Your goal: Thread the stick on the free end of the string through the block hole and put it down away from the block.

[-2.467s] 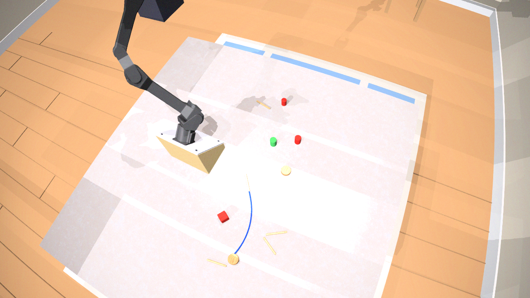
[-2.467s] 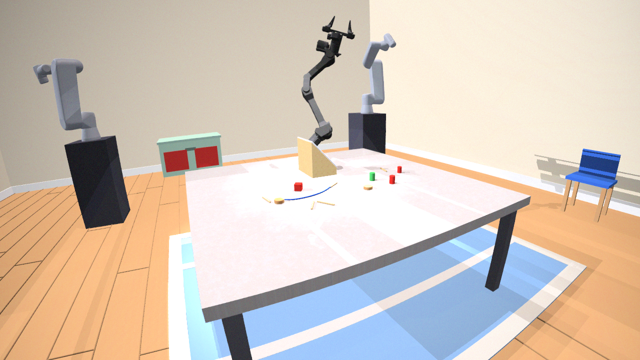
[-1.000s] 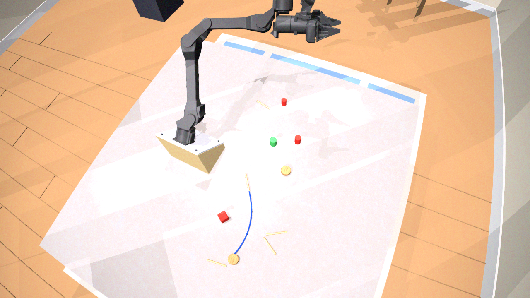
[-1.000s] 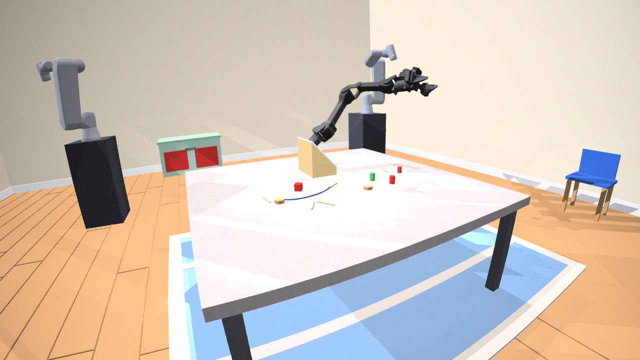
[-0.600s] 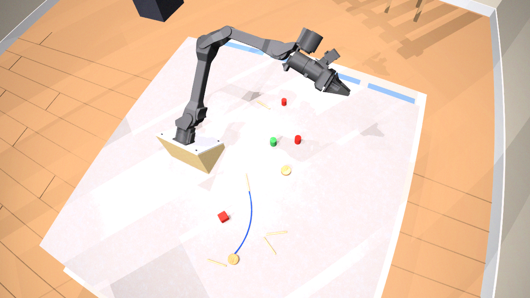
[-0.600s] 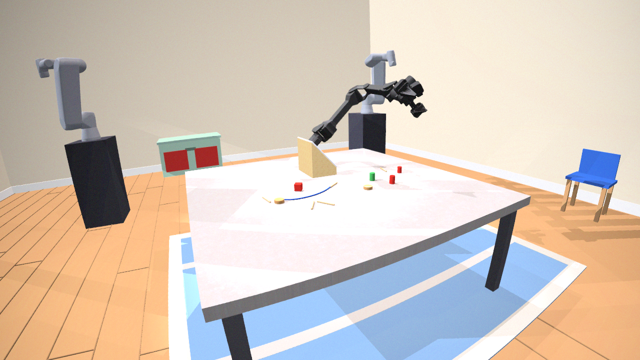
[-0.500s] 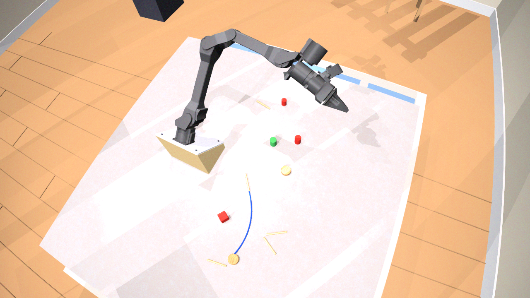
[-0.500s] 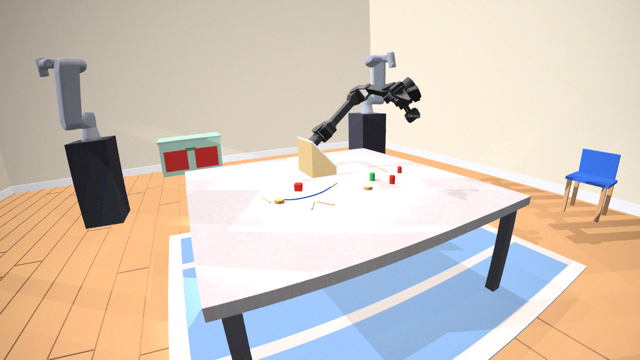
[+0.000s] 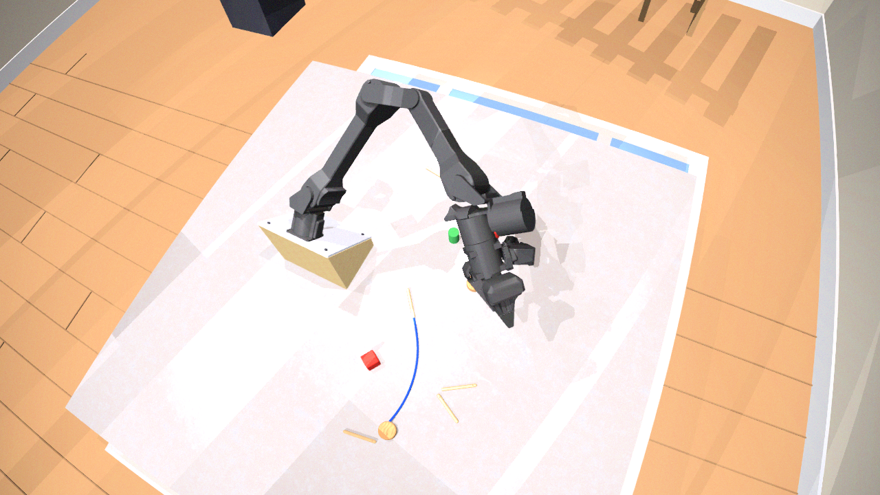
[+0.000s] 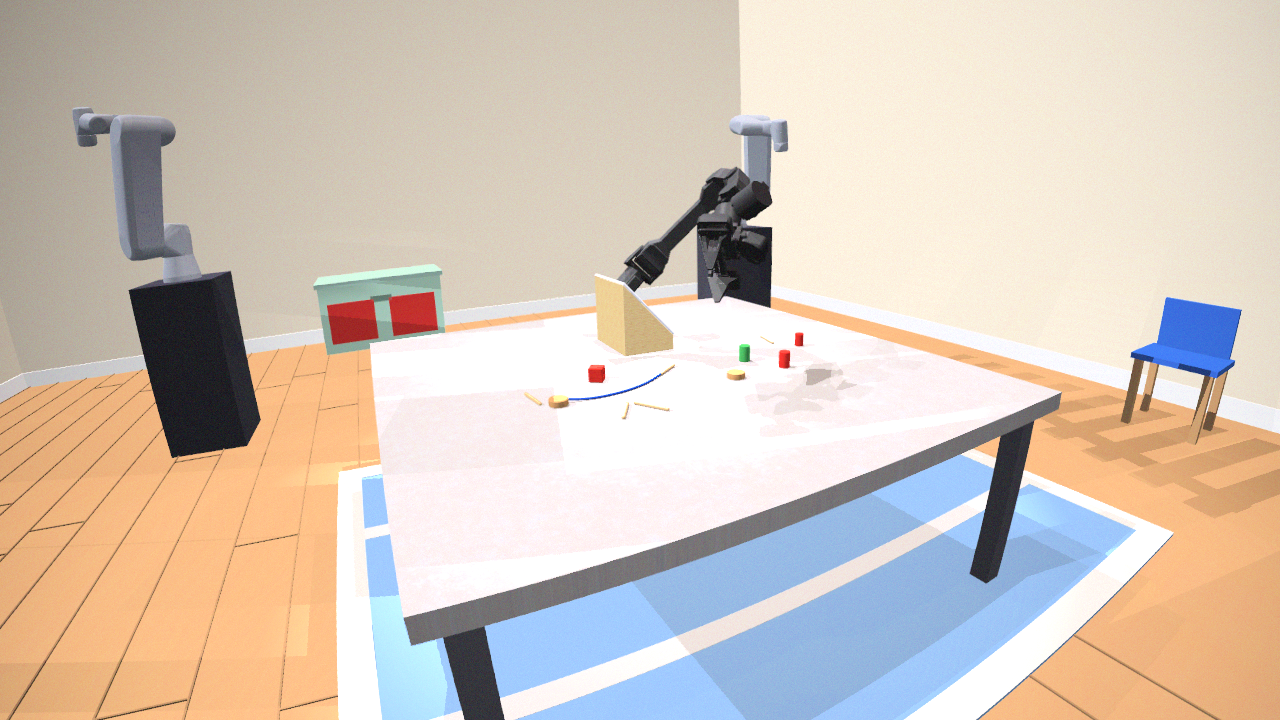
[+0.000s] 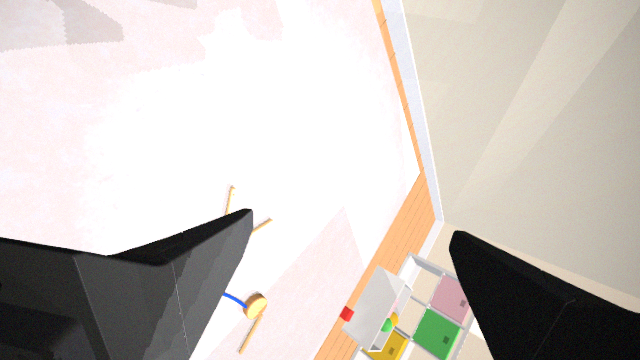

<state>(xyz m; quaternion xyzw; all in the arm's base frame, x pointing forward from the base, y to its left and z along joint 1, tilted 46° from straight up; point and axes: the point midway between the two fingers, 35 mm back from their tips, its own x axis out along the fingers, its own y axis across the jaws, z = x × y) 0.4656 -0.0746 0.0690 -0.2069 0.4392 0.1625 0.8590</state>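
My gripper tip is 24 cm past the red cube, 15 cm to the left of it and 21 cm above it. Also, from my gripper tip: green cylinder 21 cm behind, 22 cm to the left, 21 cm below; round wooden button 14 cm behind, 27 cm to the right, 22 cm below; thin wooden stick 22 cm behind, 1 cm to the left, 22 cm below.
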